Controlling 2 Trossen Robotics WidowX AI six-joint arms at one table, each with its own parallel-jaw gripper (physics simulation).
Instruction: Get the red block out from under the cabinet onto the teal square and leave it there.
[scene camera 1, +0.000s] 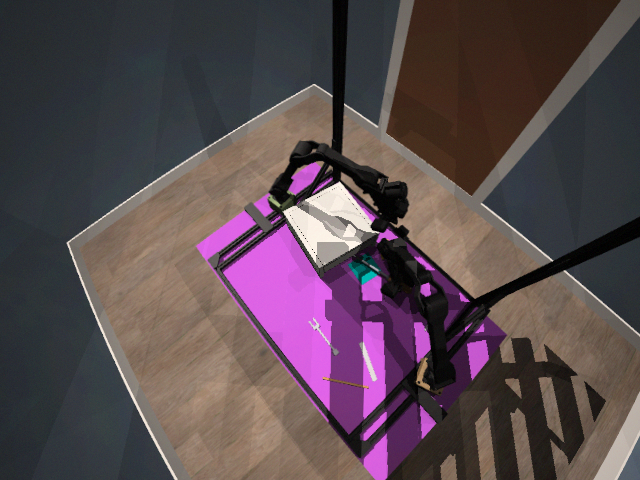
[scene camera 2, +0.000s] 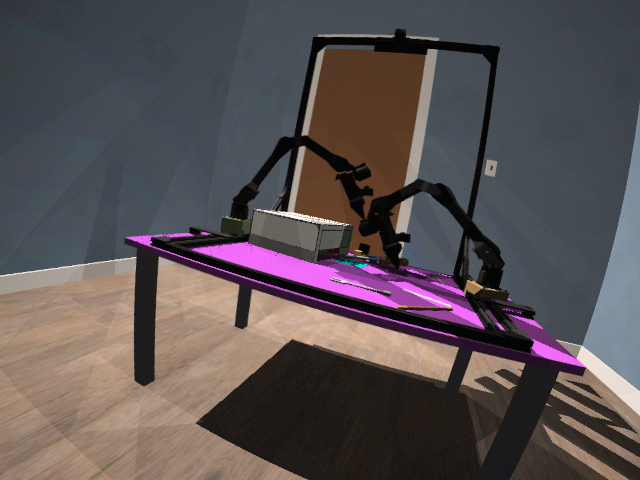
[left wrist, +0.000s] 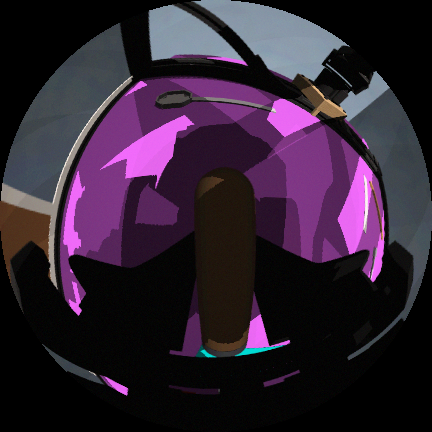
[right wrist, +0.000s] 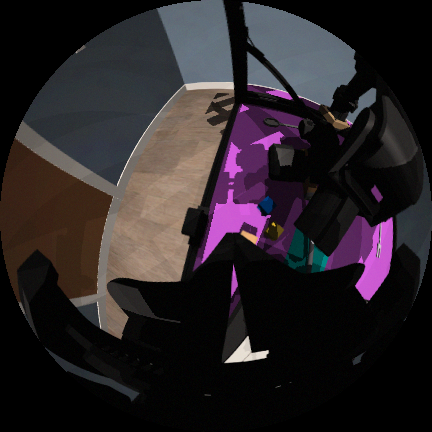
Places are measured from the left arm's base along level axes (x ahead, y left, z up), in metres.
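Where they show: left gripper, between the fingertips: (scene camera 1: 402, 289) (scene camera 2: 397, 268) (left wrist: 220, 236) (right wrist: 302, 168); right gripper, between the fingertips: (scene camera 1: 396, 224) (scene camera 2: 364, 218) (right wrist: 231, 237); left arm's base, origin of its link: (scene camera 1: 433, 376) (scene camera 2: 487, 286) (left wrist: 324, 92) (right wrist: 335, 114); right arm's base, origin of its link: (scene camera 1: 281, 196) (scene camera 2: 238, 218).
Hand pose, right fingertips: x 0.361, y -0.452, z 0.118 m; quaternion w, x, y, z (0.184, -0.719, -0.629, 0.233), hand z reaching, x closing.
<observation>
Things, the pixels of their top centre, and the offset from my right fingertips. "spot": a spot on its surface instead. Level surfaces: height alone.
- grey cabinet, centre of its top: (scene camera 2: 305, 217) (scene camera 1: 330, 221) dx +0.250, dy +0.095, dz -0.034 m
- purple table, height of its surface: dz -0.170 m
- red block, centre of its top: (scene camera 2: 333, 246) dx +0.115, dy +0.076, dz -0.133 m
- teal square, a spot on its surface: (left wrist: 257, 351) spot: dx +0.008, dy +0.202, dz -0.169 m
- tool's thin metal rod, a spot on its surface: (right wrist: 311, 250) (scene camera 1: 367, 263) spot: dx +0.040, dy +0.150, dz -0.143 m
- blue block, centre of its top: (right wrist: 267, 204) dx -0.059, dy +0.074, dz -0.145 m
- yellow block, centre of its top: (right wrist: 274, 230) dx -0.011, dy +0.079, dz -0.145 m
- fork, centre of its top: (scene camera 2: 360, 284) (scene camera 1: 323, 336) dx +0.065, dy +0.505, dz -0.162 m
- white strip, centre of its top: (left wrist: 366, 199) (scene camera 2: 425, 297) (scene camera 1: 367, 361) dx -0.130, dy +0.507, dz -0.169 m
- pencil, centre of its top: (scene camera 2: 426, 307) (left wrist: 378, 211) (scene camera 1: 345, 382) dx -0.087, dy +0.617, dz -0.163 m
- spoon, centre of its top: (left wrist: 219, 95) (right wrist: 289, 123) dx -0.298, dy +0.218, dz -0.162 m
A grey cabinet (scene camera 1: 330, 224) (scene camera 2: 296, 233) stands on the purple table (scene camera 1: 270, 281) (scene camera 2: 280, 273). A thin strip of red, the red block (scene camera 2: 330, 250), shows in the low opening under the cabinet's front. The teal square (scene camera 1: 362, 273) (scene camera 2: 351, 262) (right wrist: 298, 245) (left wrist: 257, 351) lies just in front of it. My left gripper (scene camera 1: 394, 281) (scene camera 2: 396, 259) (left wrist: 220, 236) is shut on the brown handle of a tool (left wrist: 225, 225). The tool's thin metal rod (scene camera 1: 371, 267) (right wrist: 311, 250) reaches over the teal square toward the cabinet. My right gripper (scene camera 1: 396, 228) (scene camera 2: 361, 207) (right wrist: 231, 237) is shut and empty, above the cabinet's near corner.
A blue block (right wrist: 266, 205) and a yellow block (right wrist: 273, 230) lie beside the teal square. A fork (scene camera 1: 324, 335) (scene camera 2: 361, 286), a white strip (scene camera 1: 368, 362) and a pencil (scene camera 1: 345, 382) (scene camera 2: 424, 308) lie toward the table's front. A spoon (left wrist: 177, 98) (right wrist: 273, 122) lies near the left arm's base.
</observation>
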